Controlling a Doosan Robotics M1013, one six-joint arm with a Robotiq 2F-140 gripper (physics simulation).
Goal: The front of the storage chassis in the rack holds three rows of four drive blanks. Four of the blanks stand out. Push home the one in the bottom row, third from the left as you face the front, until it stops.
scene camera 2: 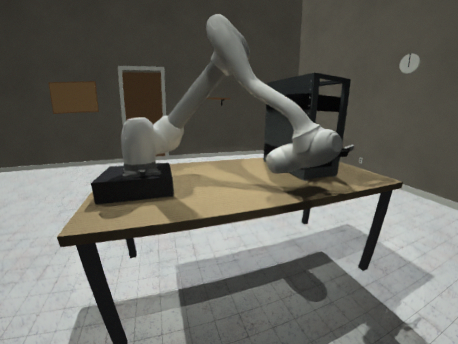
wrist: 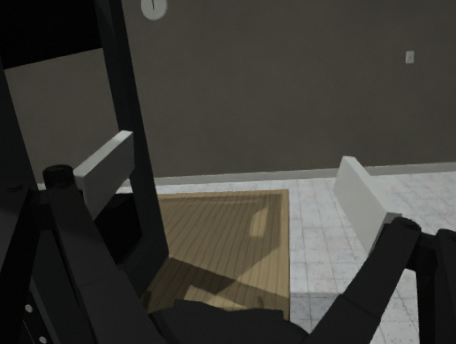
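Pixels of known places: gripper, fingertip midpoint: (wrist: pixel 236 162); arm's base at its link origin: (scene camera 2: pixel 141 172).
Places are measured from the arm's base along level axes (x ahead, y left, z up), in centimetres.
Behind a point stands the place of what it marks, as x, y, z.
Observation:
The rack (scene camera 2: pixel 314 102) @(89.5, -28.4, 36.7) (wrist: pixel 119 75) @(112.8, -31.4, 27.2) is a tall dark frame at the right end of the table in the scene view, partly behind the arm's wrist. In the wrist view its posts run down the left side. The storage chassis and its drive blanks cannot be made out in either view; the arm hides the rack's lower front in the scene view. My gripper (wrist: pixel 236 162) @(84.7, -49.5, 18.0) is wide open and empty. In the wrist view its left finger pad overlaps a rack post and its right pad shows against the floor. In the scene view a fingertip shows past the wrist, beside the rack.
The wooden table (scene camera 2: pixel 215 200) @(29.0, -28.6, -9.3) (wrist: pixel 225 215) @(134.6, -43.5, -9.3) carries the rack and the black arm base (scene camera 2: pixel 132 190) @(-5.4, -12.6, -4.3). In the wrist view the table's edge runs between the fingers, with tiled floor (wrist: pixel 320 225) beyond. A wall clock (scene camera 2: pixel 409 63) (wrist: pixel 154 6) hangs on the wall behind.

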